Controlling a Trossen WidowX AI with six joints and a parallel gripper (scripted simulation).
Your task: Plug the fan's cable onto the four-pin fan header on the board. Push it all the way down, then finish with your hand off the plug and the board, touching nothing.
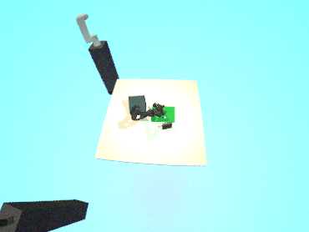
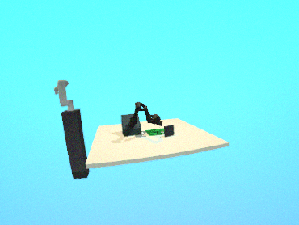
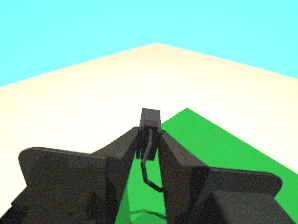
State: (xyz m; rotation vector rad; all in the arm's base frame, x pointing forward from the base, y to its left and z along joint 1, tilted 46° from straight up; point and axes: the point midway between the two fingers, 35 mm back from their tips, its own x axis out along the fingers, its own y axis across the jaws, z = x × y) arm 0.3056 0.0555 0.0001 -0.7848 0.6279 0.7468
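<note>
My gripper tip is 1 cm short of the green board, 5 cm to the left of it and 12 cm above it. Also, from my gripper tip: fan cable plug (1 cm below); then four-pin fan header (3 cm ahead, 11 cm to the right, 10 cm below); then dark fan (7 cm ahead, 24 cm to the right, 4 cm below).
</note>
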